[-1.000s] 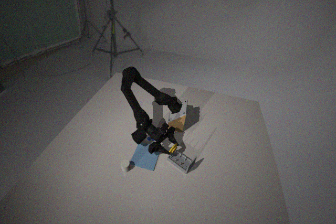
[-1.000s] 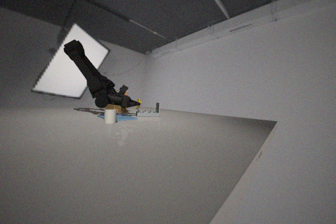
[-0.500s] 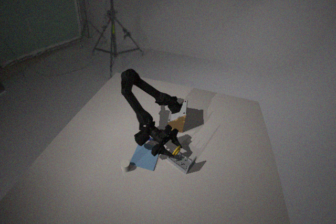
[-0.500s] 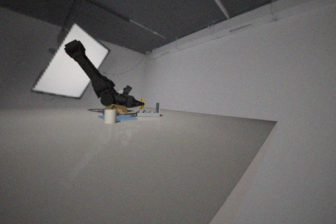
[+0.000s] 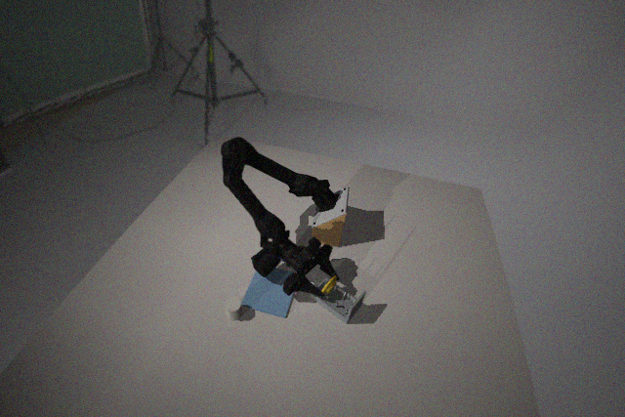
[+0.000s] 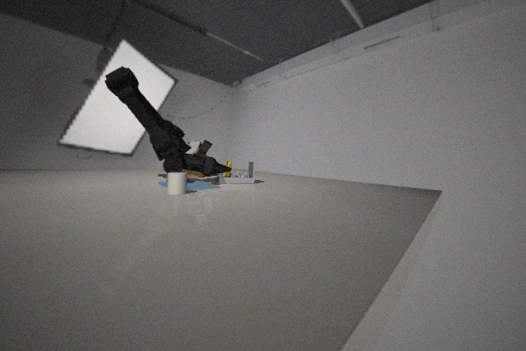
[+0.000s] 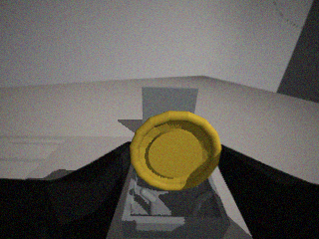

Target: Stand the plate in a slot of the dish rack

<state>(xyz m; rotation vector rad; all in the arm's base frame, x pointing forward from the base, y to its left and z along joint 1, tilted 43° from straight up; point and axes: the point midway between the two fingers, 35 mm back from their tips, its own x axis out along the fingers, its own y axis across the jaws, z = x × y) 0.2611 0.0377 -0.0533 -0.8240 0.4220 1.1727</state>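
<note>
Right now my gripper tip is 10 mm to the left of the yellow plate. Also, from my gripper tip: dish rack: 10 mm ahead, 20 mm to the left, 30 mm below; then white cup: 150 mm ahead, 230 mm to the right, 30 mm below; then blue mat: 40 mm ahead, 160 mm to the right, 50 mm below.
</note>
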